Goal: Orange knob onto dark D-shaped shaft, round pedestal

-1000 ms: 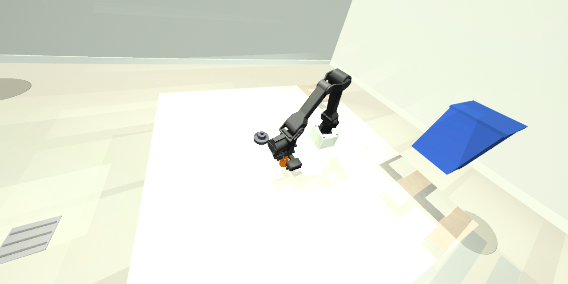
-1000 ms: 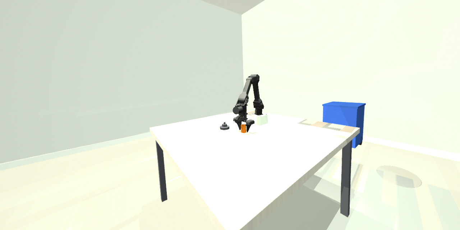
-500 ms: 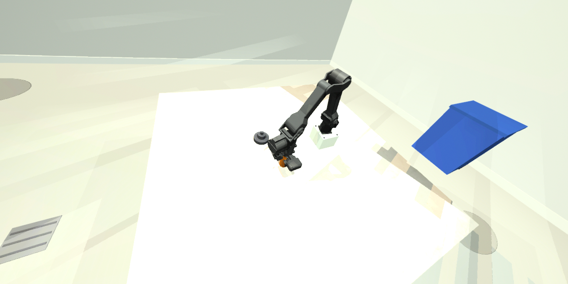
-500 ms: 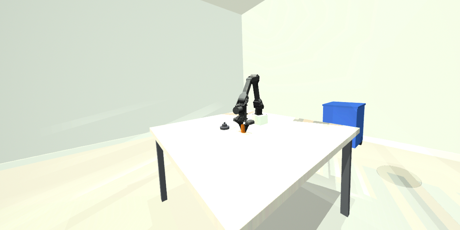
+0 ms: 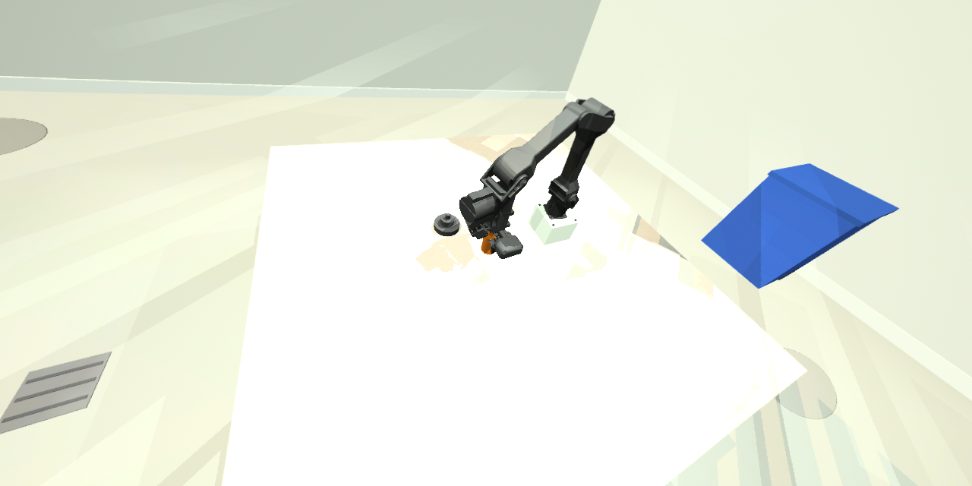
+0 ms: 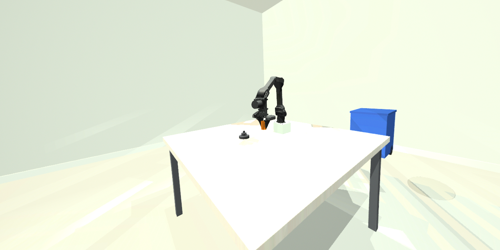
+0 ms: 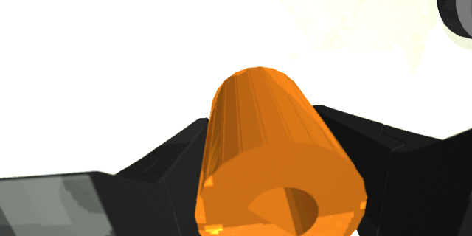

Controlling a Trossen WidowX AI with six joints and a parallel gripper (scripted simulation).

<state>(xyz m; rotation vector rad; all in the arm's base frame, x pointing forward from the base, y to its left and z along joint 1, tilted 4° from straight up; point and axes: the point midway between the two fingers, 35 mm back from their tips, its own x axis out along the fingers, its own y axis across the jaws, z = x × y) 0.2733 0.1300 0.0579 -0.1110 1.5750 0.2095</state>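
Right now my gripper tip is 18 cm to the left of the round pedestal, 8 cm short of it and 7 cm above it. Also, from my gripper tip: orange knob: 2 cm above.
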